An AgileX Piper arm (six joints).
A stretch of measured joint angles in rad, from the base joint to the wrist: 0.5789, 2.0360, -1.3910, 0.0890, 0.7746, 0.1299; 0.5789, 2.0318, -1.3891, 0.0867, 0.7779, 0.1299; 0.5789, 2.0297, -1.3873, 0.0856, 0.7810, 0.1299; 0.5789, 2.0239, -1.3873, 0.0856, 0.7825, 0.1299; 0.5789, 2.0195, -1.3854, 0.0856, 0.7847, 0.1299; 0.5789, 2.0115, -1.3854, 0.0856, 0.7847, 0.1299; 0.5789, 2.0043, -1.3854, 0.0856, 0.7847, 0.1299; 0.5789, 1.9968, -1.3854, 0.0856, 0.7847, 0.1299; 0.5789, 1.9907, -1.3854, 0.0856, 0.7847, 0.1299; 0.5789, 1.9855, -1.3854, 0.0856, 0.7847, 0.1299; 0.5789, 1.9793, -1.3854, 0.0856, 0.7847, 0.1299; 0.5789, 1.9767, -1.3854, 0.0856, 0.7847, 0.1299; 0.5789, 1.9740, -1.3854, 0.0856, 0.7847, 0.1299
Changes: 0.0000, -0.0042, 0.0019, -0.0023, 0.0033, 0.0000; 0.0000, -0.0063, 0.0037, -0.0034, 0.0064, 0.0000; 0.0000, -0.0121, 0.0037, -0.0034, 0.0079, 0.0000; 0.0000, -0.0165, 0.0056, -0.0034, 0.0101, 0.0000; 0.0000, -0.0245, 0.0056, -0.0034, 0.0101, 0.0000; 0.0000, -0.0317, 0.0056, -0.0034, 0.0101, 0.0000; 0.0000, -0.0392, 0.0056, -0.0034, 0.0101, 0.0000; 0.0000, -0.0453, 0.0056, -0.0034, 0.0101, 0.0000; 0.0000, -0.0505, 0.0056, -0.0034, 0.0101, 0.0000; 0.0000, -0.0567, 0.0056, -0.0034, 0.0101, 0.0000; 0.0000, -0.0593, 0.0056, -0.0034, 0.0101, 0.0000; 0.0000, -0.0620, 0.0056, -0.0034, 0.0101, 0.0000
